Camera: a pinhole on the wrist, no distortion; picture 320 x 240 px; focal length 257.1 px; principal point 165.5 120.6 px. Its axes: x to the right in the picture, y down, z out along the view. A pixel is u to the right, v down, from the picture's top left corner.
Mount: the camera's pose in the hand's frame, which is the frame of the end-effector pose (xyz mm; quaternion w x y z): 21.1 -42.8 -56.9 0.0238 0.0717 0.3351 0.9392
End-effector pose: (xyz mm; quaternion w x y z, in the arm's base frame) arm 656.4 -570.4 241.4 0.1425 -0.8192 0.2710 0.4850
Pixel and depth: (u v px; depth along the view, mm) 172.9 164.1 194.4
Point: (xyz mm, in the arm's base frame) 560.9 -571.7 148.4
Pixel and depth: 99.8 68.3 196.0
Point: 588.5 -656.5 127.1
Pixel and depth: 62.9 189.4 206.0
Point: 596.4 -577.9 64.5
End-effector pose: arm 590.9 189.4 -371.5 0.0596 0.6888 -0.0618 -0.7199
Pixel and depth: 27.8 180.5 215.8
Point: 457.3 119.5 -524.1
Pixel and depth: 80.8 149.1 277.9
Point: 420.0 66.9 -498.6
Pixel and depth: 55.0 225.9 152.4
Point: 494.8 173.2 -475.1
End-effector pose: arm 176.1 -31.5 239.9 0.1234 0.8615 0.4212 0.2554
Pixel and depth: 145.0 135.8 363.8
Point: 465.7 -50.2 151.5
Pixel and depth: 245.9 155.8 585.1
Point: 575.8 -257.8 -53.7
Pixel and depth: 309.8 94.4 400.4
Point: 412.2 -302.0 93.8
